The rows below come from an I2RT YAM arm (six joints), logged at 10 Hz.
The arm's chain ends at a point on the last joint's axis. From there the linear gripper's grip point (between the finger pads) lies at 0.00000 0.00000 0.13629 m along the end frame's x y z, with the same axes.
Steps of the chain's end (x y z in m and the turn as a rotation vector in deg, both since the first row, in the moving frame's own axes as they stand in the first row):
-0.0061, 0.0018, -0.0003, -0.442, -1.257, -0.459
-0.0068, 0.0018, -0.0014, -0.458, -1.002, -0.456
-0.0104, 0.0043, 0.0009, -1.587, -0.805, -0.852
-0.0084, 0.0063, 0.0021, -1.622, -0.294, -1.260
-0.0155, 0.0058, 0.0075, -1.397, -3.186, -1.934
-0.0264, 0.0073, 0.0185, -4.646, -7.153, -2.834
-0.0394, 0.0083, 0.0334, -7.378, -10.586, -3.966
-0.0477, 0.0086, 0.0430, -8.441, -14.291, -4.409
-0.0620, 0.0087, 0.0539, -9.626, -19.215, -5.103
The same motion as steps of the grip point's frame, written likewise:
-0.0091, 0.0029, -0.0003, -0.442, -1.257, -0.459
-0.0092, 0.0029, -0.0014, -0.458, -1.002, -0.456
-0.0123, 0.0081, 0.0008, -1.587, -0.805, -0.852
-0.0091, 0.0102, 0.0020, -1.622, -0.294, -1.260
-0.0230, 0.0092, 0.0072, -1.397, -3.186, -1.934
-0.0431, 0.0187, 0.0170, -4.646, -7.153, -2.834
-0.0637, 0.0266, 0.0300, -7.378, -10.586, -3.966
-0.0804, 0.0297, 0.0373, -8.441, -14.291, -4.409
-0.1056, 0.0330, 0.0444, -9.626, -19.215, -5.103

